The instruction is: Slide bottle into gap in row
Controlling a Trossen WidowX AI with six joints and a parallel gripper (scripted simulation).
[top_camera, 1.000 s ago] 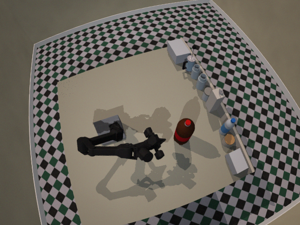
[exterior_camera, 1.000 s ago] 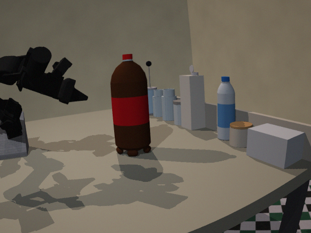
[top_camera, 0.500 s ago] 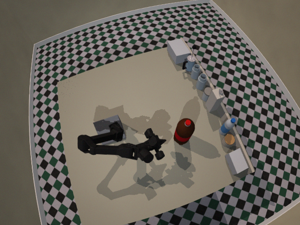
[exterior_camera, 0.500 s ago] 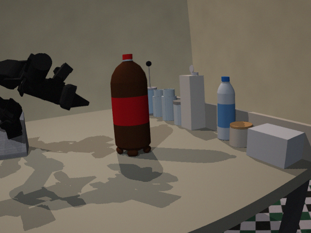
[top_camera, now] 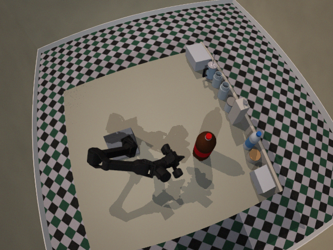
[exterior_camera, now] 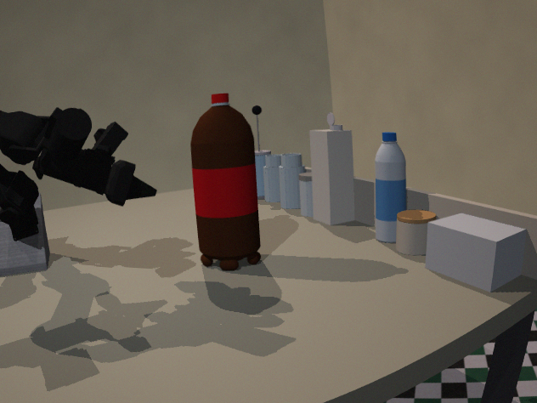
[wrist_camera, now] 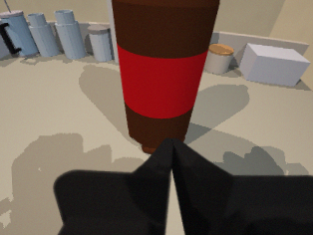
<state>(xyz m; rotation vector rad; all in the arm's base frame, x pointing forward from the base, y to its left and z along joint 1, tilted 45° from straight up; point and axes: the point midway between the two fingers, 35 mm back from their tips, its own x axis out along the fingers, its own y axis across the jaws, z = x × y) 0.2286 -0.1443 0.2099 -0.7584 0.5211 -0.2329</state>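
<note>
Now: hand 170 mm short of the brown cola bottle and 10 mm above it. From my hand the other things lie so: blue-capped water bottle (470 mm ahead, 100 mm to the right, 60 mm below); french press (520 mm ahead, 500 mm to the left, 20 mm below); cork-lidded jar (450 mm ahead, 190 mm to the right, 130 mm below).
</note>
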